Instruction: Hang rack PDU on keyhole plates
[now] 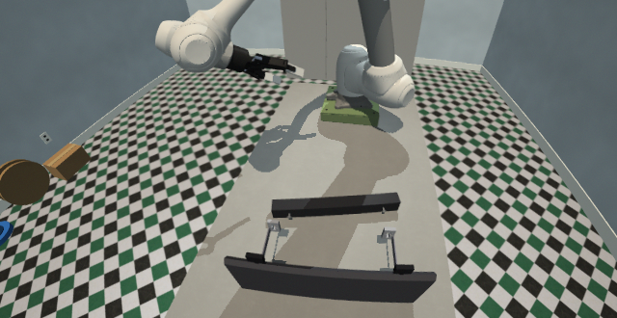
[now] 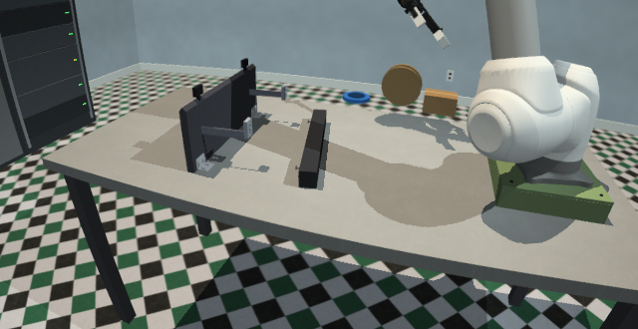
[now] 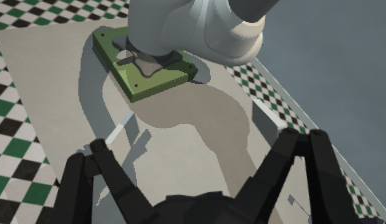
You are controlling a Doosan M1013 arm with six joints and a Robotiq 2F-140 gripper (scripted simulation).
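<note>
The rack PDU is 33 cm ahead of my hand, 16 cm to the left of it and 30 cm below it. Also, from my hand: dark upright panel 59 cm ahead, 13 cm to the left, 24 cm below.
</note>
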